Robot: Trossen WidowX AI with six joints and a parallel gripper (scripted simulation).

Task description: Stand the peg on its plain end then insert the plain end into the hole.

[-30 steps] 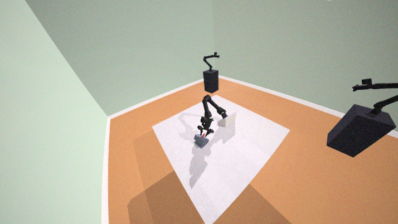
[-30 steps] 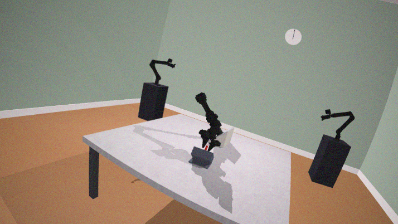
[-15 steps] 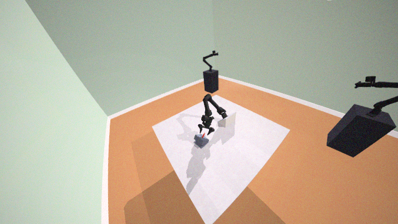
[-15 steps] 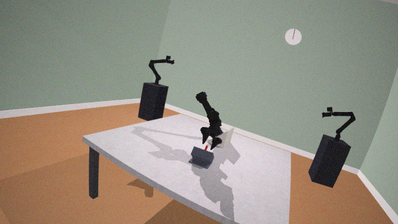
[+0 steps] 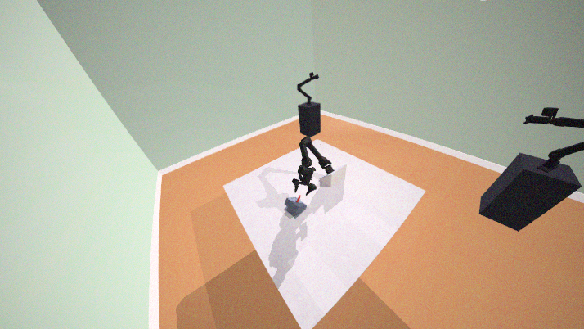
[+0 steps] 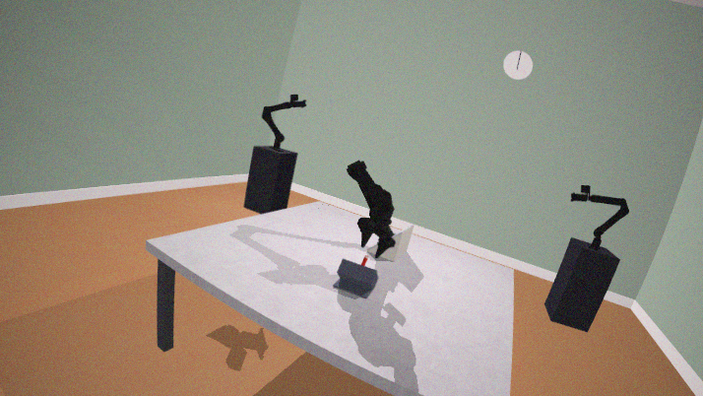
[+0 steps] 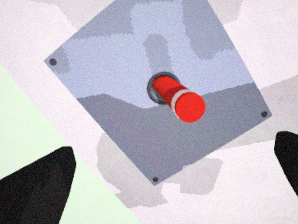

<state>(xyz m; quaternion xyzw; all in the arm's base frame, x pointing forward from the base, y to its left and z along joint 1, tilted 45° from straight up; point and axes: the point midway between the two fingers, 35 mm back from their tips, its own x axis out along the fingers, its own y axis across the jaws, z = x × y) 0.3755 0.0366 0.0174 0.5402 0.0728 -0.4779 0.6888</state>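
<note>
Right now my gripper tip is 1 cm short of the red peg, 1 cm to the left of it and 3 cm above it. Also, from my gripper tip: sloped panel: 6 cm ahead, 1 cm to the right, 8 cm below.
</note>
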